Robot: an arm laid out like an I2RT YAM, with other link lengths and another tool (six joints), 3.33 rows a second.
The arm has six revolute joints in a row. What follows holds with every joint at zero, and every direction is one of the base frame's.
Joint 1 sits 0.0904 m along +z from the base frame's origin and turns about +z.
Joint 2 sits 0.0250 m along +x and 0.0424 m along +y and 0.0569 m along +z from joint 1 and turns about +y.
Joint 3 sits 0.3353 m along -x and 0.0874 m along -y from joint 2 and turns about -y.
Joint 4 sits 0.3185 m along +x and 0.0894 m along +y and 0.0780 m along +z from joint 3 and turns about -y.
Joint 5 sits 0.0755 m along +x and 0.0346 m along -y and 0.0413 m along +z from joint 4 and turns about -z.
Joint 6 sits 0.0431 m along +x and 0.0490 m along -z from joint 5 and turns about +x.
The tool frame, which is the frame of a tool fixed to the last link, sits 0.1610 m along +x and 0.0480 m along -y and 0.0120 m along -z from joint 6; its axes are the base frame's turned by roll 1.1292, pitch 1.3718 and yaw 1.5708 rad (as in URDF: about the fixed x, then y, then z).
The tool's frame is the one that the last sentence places.
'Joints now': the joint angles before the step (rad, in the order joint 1, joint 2, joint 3, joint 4, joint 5, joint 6). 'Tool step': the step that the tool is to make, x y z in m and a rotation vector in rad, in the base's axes. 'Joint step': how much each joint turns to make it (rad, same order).
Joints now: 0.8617, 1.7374, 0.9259, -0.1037, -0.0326, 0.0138
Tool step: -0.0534, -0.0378, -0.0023, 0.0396, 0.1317, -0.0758
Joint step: 0.0059, -0.1536, -0.1345, -0.0662, -0.0534, 0.1405
